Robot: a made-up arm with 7 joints.
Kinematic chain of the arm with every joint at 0, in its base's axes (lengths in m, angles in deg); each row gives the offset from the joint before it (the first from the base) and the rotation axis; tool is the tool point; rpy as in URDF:
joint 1: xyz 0 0 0 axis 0.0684 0.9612 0.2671
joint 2: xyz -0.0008 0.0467 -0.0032 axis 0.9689 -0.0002 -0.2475
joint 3: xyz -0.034 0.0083 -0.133 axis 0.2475 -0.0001 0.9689
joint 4: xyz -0.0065 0 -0.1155 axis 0.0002 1 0
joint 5: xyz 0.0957 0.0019 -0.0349 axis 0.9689 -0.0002 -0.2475
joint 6: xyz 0.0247 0 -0.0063 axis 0.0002 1 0
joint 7: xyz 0.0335 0 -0.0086 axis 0.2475 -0.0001 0.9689
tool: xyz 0 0 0 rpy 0 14.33 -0.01
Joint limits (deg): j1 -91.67..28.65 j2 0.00..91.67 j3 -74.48..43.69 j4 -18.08..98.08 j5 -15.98..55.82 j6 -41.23..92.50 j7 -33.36..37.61
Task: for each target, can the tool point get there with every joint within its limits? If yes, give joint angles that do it. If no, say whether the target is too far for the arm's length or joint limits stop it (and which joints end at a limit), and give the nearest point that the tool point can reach.
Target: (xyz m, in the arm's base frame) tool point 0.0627 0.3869 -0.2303
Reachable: yes | joints -15.51 58.70 -34.65 81.41 22.11 -1.68 -10.31
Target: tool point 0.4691 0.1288 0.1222
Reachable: no: too far | nearest point 0.3992 0.1237 0.0810 | short by 0.081 m
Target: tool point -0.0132 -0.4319 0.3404
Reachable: no: too far | nearest point 0.1986 -0.1517 0.0516 | short by 0.455 m
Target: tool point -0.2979 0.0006 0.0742
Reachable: no: joint limits stop it (at a limit: joint 1, joint 3, joint 4, joint 5, joint 6) | nearest point -0.1553 0.0315 -0.2087 | short by 0.318 m
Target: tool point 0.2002 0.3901 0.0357
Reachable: yes | joints -39.26 84.35 3.80 46.54 43.55 -2.51 -9.51
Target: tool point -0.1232 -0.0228 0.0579
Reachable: no: joint limits stop it (at a limit: joint 1, joint 2, joint 3, joint 4, joint 6) | nearest point -0.0945 -0.1078 -0.1770 | short by 0.251 m
